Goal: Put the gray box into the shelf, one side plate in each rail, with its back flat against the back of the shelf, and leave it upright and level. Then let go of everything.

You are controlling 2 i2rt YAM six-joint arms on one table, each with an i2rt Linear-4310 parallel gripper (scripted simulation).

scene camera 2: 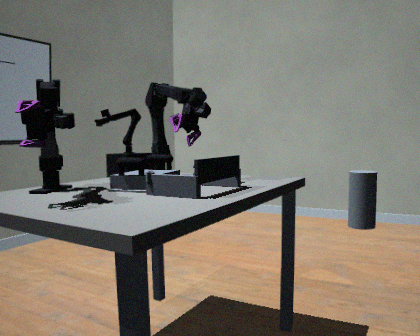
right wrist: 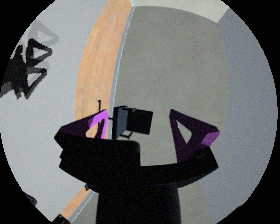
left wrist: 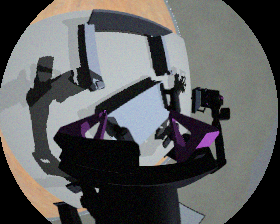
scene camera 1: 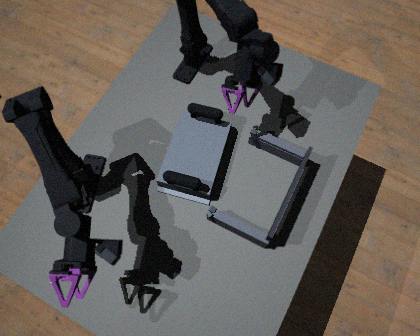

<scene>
A gray box shows in scene camera 2, in the left wrist view (144, 110) and in scene camera 1; in the right wrist view it is out of frame. One and the same spot on the gray box: (scene camera 2: 120, 183) is (scene camera 1: 170, 187).
</scene>
